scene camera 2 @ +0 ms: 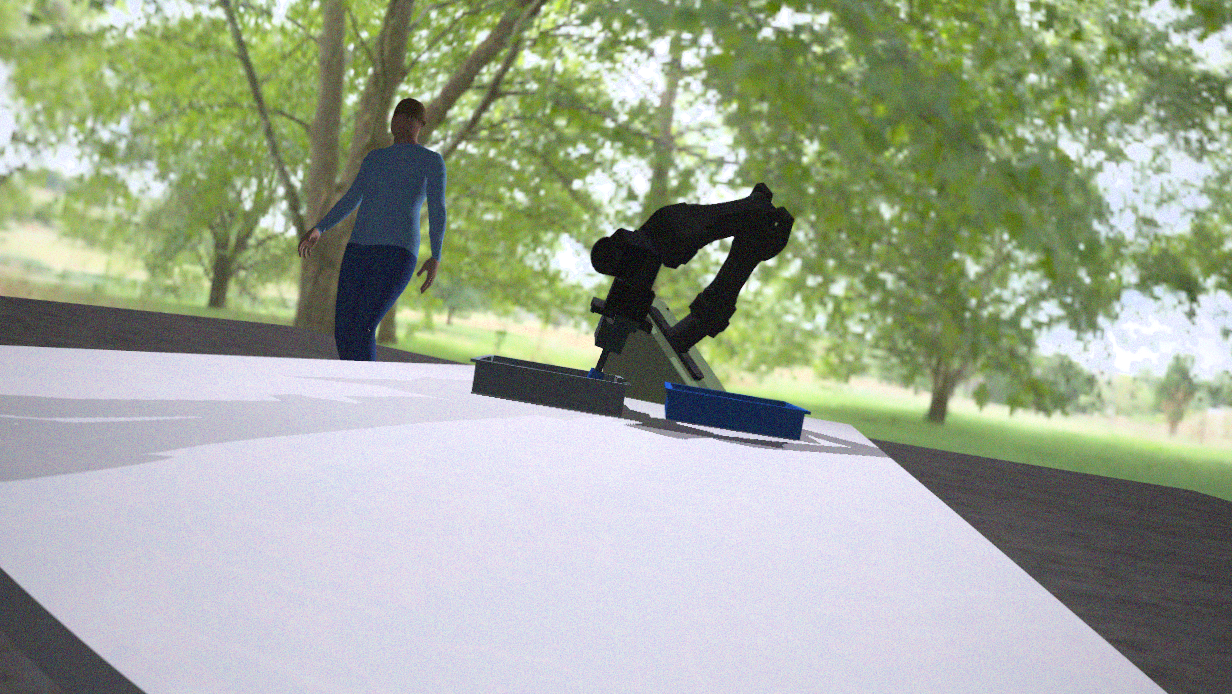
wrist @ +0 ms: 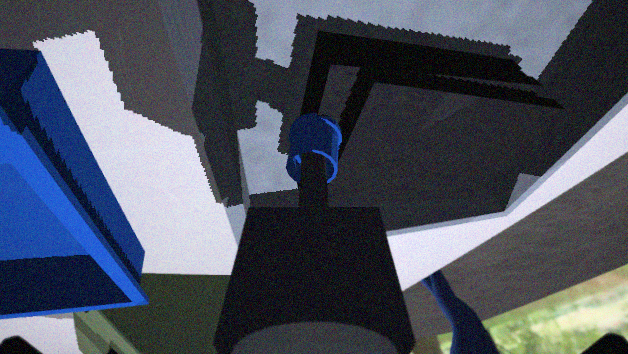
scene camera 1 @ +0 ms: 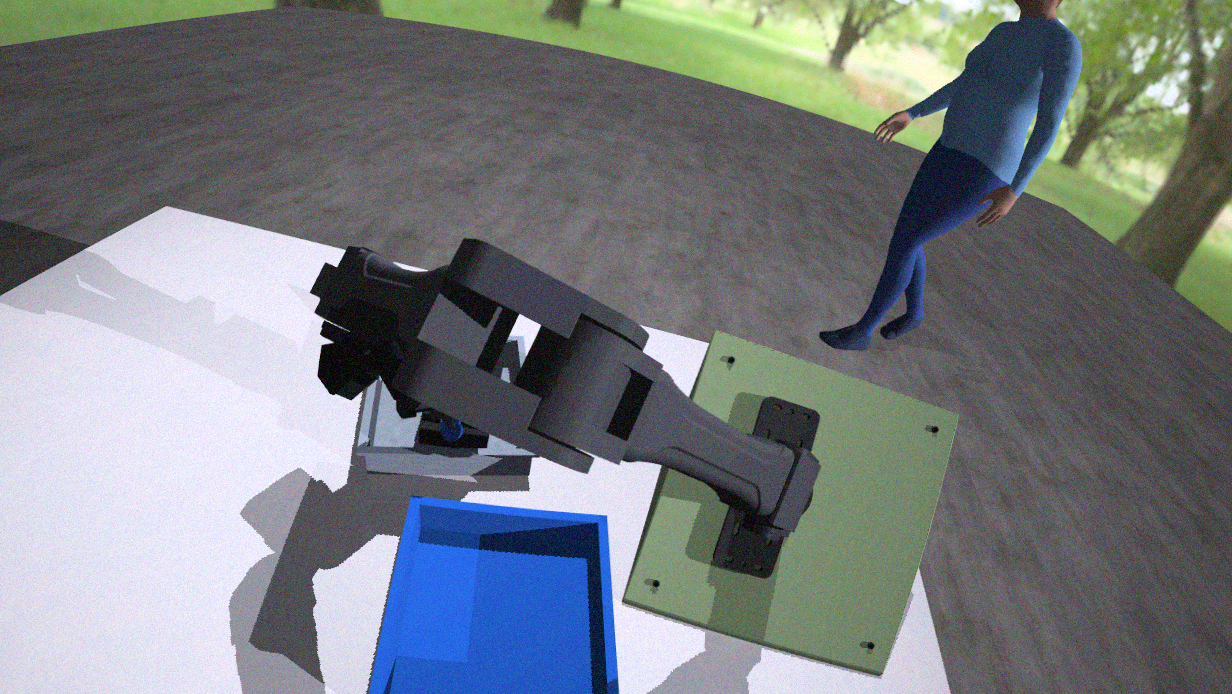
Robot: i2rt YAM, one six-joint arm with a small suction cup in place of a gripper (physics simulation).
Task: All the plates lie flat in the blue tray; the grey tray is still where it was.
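Frame: origin at the arm's base, x left, y back, z up, level; metres.
Seen in the pictures: end effector, tool point: (wrist: 313, 131) (scene camera 1: 455, 435); arm's base, origin of the base link: (scene camera 2: 673, 343) (scene camera 1: 766, 487).
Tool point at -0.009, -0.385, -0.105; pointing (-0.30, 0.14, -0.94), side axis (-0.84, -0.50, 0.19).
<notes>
Offsets run from my tool point to a thing's top centre, as dx, dy, dz. Level surfaces: height alone.
My suction cup (scene camera 1: 450, 429) (scene camera 2: 595, 374) (wrist: 315, 135) is blue, on a black stem, and points down inside the grey tray @(-0.056, -0.037, +0.026) (scene camera 1: 413, 466) (scene camera 2: 543, 387) (wrist: 430, 17). It appears to be sealed on a black plate (scene camera 1: 475, 439) (wrist: 400, 55), which is low in that tray beside its near wall. The cup's contact face is hidden, and the arm hides much of the tray in scene camera 1. How many plates are there I cannot tell. The blue tray @(+0.209, +0.155, +0.026) (scene camera 1: 508, 508) (scene camera 2: 732, 412) (wrist: 72, 215) stands apart from the grey tray; no plate shows in its visible part.
The arm's base stands on a green board (scene camera 1: 862, 534) beside both trays. The trays stand on a white table top @(dz -0.024) (scene camera 1: 112, 379) (scene camera 2: 517, 534). The arm casts dark shadows across it. A person (scene camera 1: 1000, 112) (scene camera 2: 392, 198) in blue stands beyond the table.
</notes>
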